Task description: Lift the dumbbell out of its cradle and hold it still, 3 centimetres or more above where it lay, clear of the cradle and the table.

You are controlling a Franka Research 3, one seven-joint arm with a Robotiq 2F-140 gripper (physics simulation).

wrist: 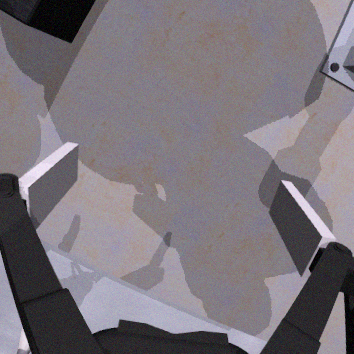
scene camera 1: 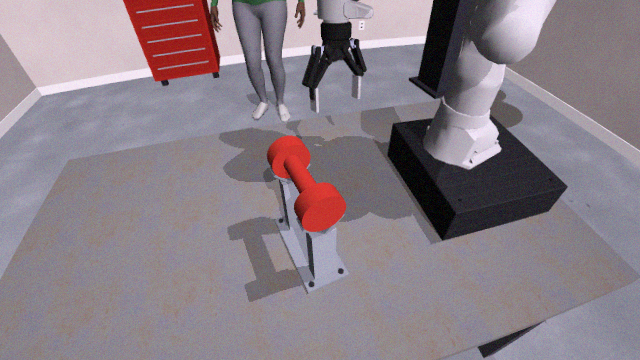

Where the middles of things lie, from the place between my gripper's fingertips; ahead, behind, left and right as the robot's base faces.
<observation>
My hand is 280 mm to the right of the red dumbbell (scene camera 1: 319,206), 190 mm short of it and 30 mm below it. Also, from my hand: grey cradle (scene camera 1: 314,254) 280 mm to the left, 190 mm ahead, 100 mm below.
</observation>
